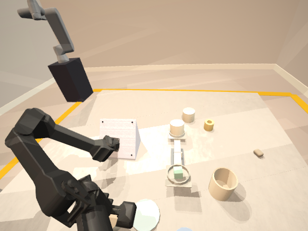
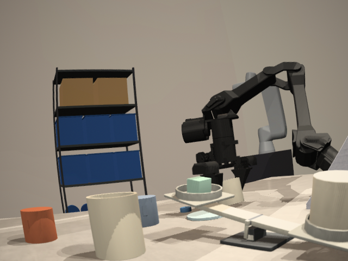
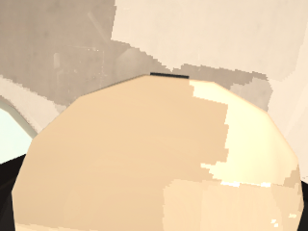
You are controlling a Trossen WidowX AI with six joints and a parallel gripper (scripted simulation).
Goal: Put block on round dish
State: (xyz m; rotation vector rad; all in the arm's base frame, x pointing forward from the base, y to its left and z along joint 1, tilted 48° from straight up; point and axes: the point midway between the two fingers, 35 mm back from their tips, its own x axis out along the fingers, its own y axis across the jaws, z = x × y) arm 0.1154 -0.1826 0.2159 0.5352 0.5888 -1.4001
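Right now the pale green block is 20 cm ahead of my gripper tip, 17 cm to the left of it and 6 cm above it. The rest, counted from my gripper tip: blue cylinder (24 cm ahead, 1 cm to the right, 1 cm above); round dish (10 cm ahead, 4 cm to the left, 2 cm below); small blue disc (9 cm ahead, 7 cm to the right, 2 cm below).
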